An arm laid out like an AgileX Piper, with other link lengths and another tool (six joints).
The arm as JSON. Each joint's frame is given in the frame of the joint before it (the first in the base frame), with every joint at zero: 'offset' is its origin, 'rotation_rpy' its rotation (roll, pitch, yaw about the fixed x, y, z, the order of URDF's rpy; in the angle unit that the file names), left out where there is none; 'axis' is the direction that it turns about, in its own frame. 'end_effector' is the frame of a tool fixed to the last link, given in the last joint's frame.
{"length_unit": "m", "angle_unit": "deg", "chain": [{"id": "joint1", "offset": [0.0, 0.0, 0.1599], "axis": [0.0, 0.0, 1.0]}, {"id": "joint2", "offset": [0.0, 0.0, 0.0], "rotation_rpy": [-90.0, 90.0, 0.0], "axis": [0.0, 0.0, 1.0]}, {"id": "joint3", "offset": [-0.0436, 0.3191, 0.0], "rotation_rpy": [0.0, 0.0, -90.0], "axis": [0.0, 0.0, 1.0]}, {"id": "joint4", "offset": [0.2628, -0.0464, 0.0], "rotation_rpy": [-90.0, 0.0, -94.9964], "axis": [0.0, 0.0, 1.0]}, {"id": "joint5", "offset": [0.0, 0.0, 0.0], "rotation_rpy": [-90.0, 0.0, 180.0], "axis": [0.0, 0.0, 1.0]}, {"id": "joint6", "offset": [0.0, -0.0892, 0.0], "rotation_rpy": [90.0, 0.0, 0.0], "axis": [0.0, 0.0, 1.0]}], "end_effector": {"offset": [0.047, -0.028, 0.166], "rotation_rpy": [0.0, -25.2, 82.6]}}
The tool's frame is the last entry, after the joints.
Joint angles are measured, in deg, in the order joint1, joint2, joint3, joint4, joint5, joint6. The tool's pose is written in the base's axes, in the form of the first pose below.
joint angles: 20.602 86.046 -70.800 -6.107 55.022 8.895
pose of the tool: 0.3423 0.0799 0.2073 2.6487 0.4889 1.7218
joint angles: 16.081 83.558 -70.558 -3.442 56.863 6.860
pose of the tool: 0.3343 0.0583 0.2174 2.6502 0.4581 1.6657
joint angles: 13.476 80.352 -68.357 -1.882 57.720 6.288
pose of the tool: 0.3186 0.0449 0.2214 2.6524 0.4354 1.6260
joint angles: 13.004 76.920 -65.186 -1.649 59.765 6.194
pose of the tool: 0.2924 0.0369 0.2195 2.6869 0.4376 1.6322
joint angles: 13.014 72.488 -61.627 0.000 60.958 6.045
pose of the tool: 0.2655 0.0379 0.2192 2.6979 0.4113 1.6359
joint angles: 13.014 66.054 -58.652 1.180 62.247 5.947
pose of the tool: 0.2391 0.0369 0.2291 2.6610 0.3854 1.6218
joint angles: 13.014 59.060 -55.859 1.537 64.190 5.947
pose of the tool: 0.2108 0.0321 0.2380 2.6205 0.3721 1.6076
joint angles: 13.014 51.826 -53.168 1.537 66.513 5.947
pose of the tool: 0.1816 0.0254 0.2436 2.5798 0.3646 1.5941
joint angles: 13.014 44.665 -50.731 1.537 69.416 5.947
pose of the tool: 0.1516 0.0185 0.2453 2.5465 0.3582 1.5836
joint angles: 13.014 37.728 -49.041 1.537 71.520 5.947
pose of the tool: 0.1282 0.0131 0.2483 2.4894 0.3462 1.5649
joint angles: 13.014 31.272 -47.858 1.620 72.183 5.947
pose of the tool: 0.1130 0.0100 0.2531 2.4071 0.3254 1.5385
